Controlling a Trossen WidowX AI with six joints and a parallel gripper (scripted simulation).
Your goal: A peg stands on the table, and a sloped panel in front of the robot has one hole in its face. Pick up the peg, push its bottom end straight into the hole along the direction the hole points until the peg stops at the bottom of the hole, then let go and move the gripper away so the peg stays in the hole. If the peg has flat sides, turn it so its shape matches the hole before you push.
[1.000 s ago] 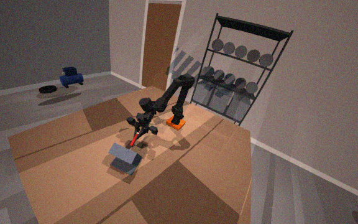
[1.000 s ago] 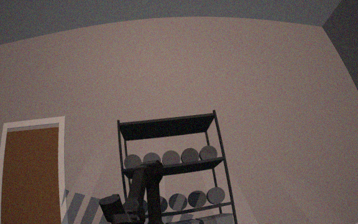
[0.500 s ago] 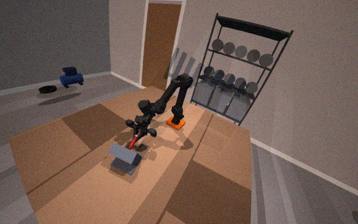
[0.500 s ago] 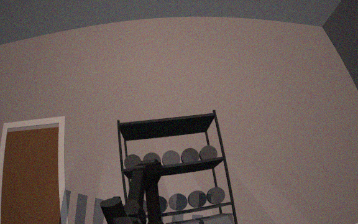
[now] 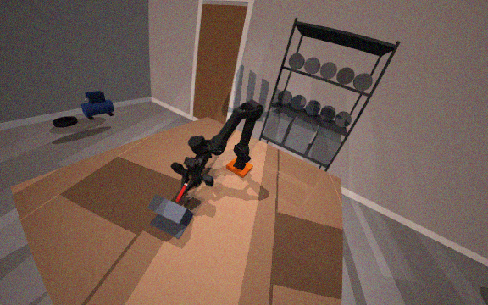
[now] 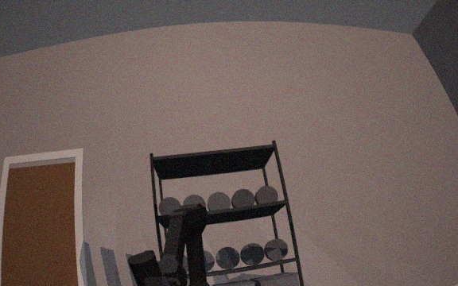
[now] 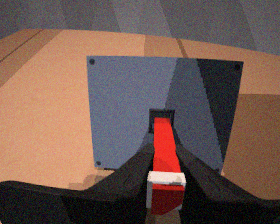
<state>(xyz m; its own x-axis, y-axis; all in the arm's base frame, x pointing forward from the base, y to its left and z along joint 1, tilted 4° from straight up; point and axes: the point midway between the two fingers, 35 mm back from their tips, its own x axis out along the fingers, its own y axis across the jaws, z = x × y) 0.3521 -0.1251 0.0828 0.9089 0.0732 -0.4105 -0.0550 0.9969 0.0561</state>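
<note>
The dark grey sloped panel lies 7 cm ahead of my gripper tip and 3 cm below it. The rest, counted from my gripper tip: red peg 2 cm behind, 1 cm above.
</note>
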